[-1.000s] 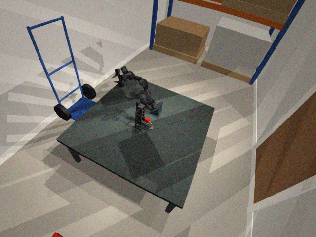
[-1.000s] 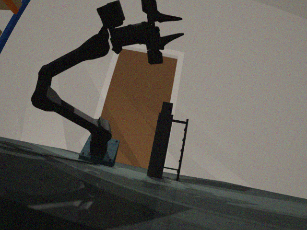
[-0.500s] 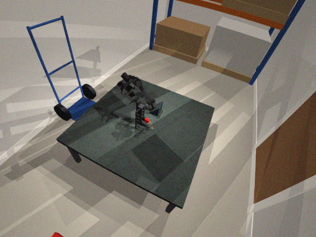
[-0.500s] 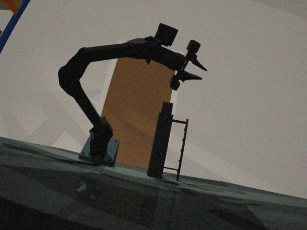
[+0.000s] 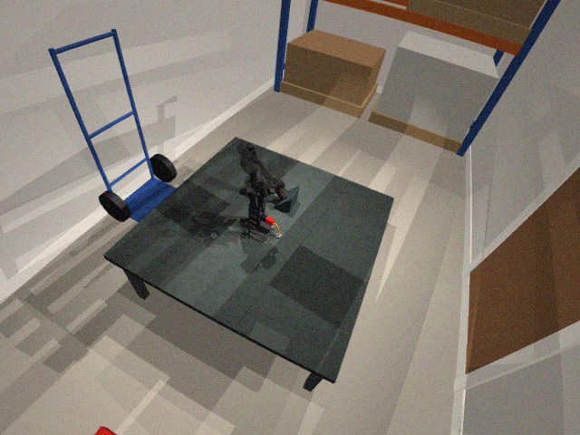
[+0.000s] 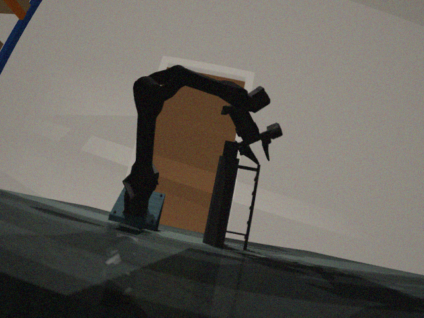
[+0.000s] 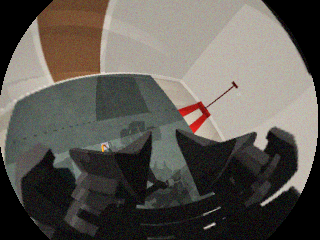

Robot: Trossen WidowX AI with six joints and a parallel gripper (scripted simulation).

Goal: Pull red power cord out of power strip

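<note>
Now: the red plug 110 mm behind my gripper tip and 180 mm below it.
</note>
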